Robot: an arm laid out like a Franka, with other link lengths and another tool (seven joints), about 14 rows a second.
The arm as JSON. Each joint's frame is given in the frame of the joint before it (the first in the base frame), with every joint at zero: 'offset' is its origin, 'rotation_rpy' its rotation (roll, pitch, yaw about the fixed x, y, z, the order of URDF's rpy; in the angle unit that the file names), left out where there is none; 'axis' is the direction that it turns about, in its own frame. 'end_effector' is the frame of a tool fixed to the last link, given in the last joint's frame.
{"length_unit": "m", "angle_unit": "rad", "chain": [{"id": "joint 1", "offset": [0.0, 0.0, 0.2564], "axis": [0.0, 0.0, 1.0]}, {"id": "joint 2", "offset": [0.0, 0.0, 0.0], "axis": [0.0, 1.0, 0.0]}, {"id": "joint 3", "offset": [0.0, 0.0, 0.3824], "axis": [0.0, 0.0, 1.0]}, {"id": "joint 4", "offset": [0.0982, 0.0, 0.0], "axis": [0.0, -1.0, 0.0]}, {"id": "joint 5", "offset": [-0.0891, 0.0, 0.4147], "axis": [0.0, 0.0, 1.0]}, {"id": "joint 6", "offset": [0.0, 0.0, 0.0], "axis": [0.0, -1.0, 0.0]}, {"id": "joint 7", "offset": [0.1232, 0.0, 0.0], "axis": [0.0, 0.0, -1.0]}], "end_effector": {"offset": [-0.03, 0.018, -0.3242], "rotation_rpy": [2.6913, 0.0, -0.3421]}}
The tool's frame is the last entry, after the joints.
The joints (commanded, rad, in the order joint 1, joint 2, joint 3, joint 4, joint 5, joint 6, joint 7), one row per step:
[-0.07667, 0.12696, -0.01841, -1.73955, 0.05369, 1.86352, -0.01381]
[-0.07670, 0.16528, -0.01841, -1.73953, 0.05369, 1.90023, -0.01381]
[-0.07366, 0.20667, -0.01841, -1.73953, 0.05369, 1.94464, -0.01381]
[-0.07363, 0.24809, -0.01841, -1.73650, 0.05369, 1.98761, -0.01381]
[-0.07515, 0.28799, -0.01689, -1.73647, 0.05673, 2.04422, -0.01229]
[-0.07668, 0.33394, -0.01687, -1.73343, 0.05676, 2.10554, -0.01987]
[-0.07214, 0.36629, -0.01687, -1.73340, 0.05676, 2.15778, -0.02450]
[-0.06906, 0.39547, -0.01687, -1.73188, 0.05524, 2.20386, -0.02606]
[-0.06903, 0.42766, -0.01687, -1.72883, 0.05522, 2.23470, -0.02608]
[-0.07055, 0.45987, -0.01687, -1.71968, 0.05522, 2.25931, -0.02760]
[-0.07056, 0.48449, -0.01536, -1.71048, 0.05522, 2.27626, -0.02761]
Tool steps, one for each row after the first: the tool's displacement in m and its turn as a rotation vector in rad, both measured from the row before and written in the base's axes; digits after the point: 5 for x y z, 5 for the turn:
[0.01171, -0.00150, -0.02220, -0.00115, 0.00175, -0.00180]
[0.01332, 0.00035, -0.02407, -0.00185, -0.00281, 0.00096]
[0.01297, -0.00167, -0.02316, -0.00204, -0.00437, -0.00191]
[0.01541, -0.00133, -0.02266, -0.00033, -0.01664, -0.00542]
[0.01620, -0.00367, -0.02543, -0.00422, -0.01836, 0.00328]
[0.01280, 0.00129, -0.01822, -0.00399, -0.01977, 0.00688]
[0.01127, 0.00027, -0.01588, -0.00477, -0.01808, 0.00351]
[0.00616, -0.00101, -0.01923, -0.00157, -0.00154, -0.00114]
[0.00644, -0.00217, -0.01706, -0.00150, -0.00146, -0.00088]
[0.00522, 0.00044, -0.01228, -0.00033, -0.00148, 0.00077]

